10 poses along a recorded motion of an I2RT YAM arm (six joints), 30 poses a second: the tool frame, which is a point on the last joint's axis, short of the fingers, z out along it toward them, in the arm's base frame.
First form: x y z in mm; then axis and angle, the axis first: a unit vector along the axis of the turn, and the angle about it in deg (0 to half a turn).
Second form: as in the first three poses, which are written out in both.
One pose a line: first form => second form
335 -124 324 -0.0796 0.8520 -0.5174 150.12 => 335 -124 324 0.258 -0.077 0.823 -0.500
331 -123 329 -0.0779 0.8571 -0.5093 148.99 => 331 -123 329 0.267 -0.075 0.826 -0.491
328 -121 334 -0.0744 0.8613 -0.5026 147.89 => 328 -121 334 0.277 -0.071 0.828 -0.483
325 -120 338 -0.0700 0.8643 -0.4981 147.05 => 325 -120 338 0.284 -0.067 0.829 -0.478
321 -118 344 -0.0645 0.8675 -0.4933 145.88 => 321 -118 344 0.293 -0.062 0.829 -0.472
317 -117 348 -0.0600 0.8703 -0.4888 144.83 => 317 -117 348 0.302 -0.057 0.830 -0.466
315 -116 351 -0.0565 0.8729 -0.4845 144.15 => 315 -116 351 0.308 -0.054 0.831 -0.461
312 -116 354 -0.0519 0.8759 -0.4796 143.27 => 312 -116 354 0.315 -0.049 0.831 -0.455
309 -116 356 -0.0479 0.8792 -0.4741 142.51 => 309 -116 356 0.321 -0.045 0.833 -0.449
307 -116 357 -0.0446 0.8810 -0.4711 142.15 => 307 -116 357 0.324 -0.042 0.833 -0.446
